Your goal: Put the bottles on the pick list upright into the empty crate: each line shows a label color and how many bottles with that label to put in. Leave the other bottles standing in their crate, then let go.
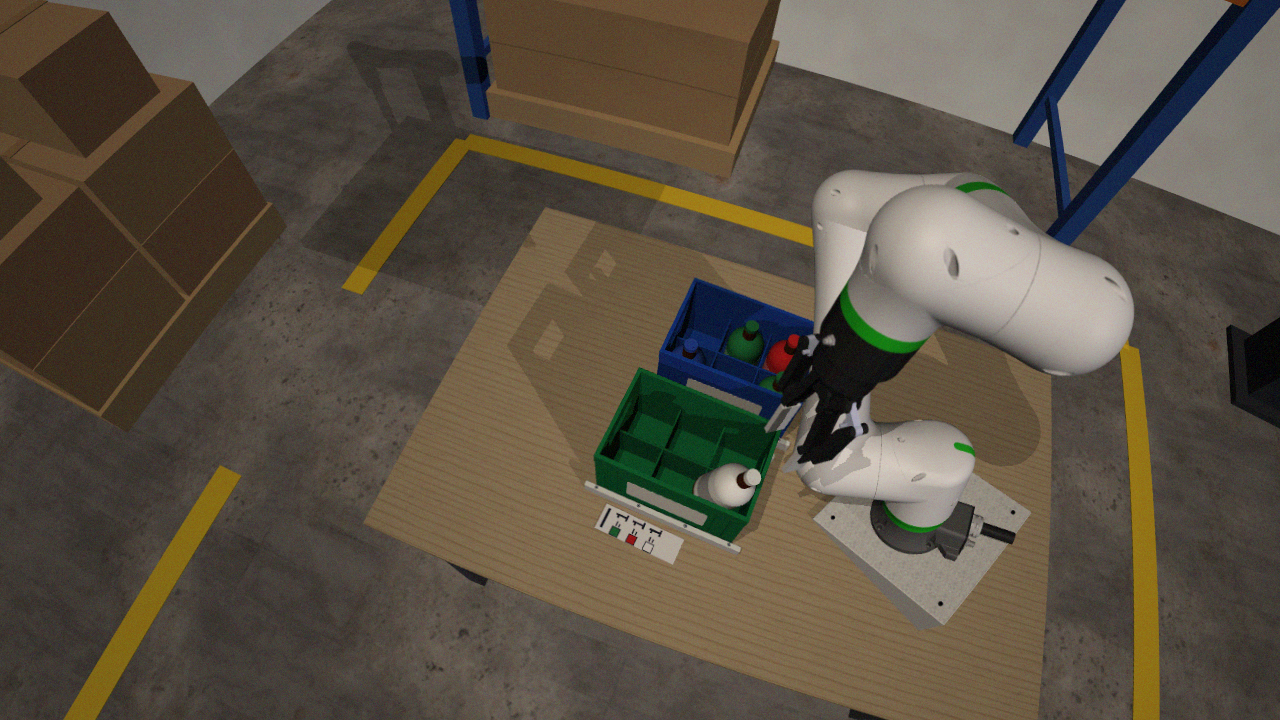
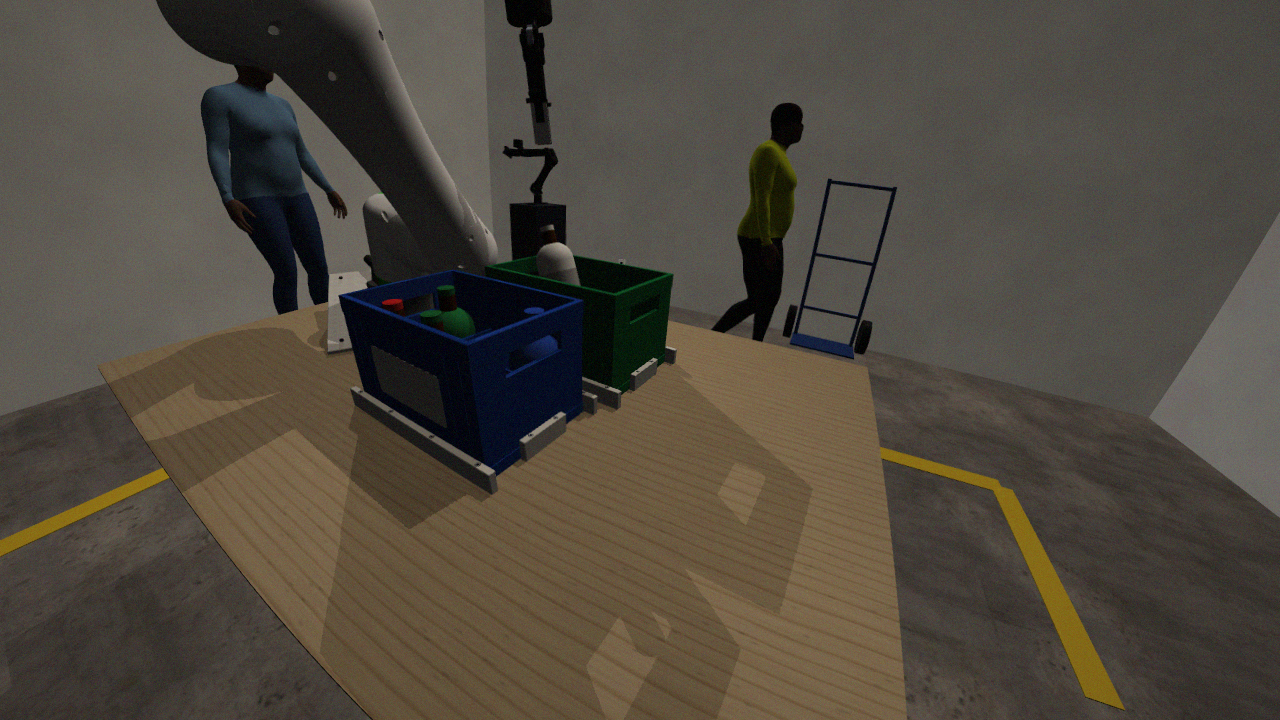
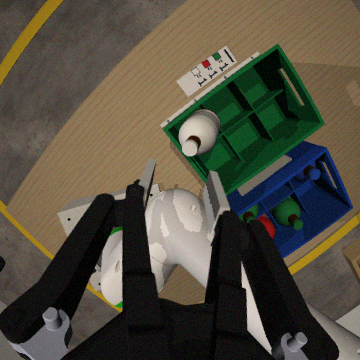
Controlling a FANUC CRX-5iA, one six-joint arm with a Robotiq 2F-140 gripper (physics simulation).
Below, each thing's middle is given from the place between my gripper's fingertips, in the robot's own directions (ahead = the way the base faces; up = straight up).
Labels:
The white bottle (image 1: 731,485) is 23 cm below my hand and 4 cm ahead of it. Round my hand: pick list (image 1: 613,521): 38 cm below, 14 cm ahead, 10 cm to the left; then red bottle (image 1: 780,354): 33 cm to the right, 30 cm below, 4 cm ahead.

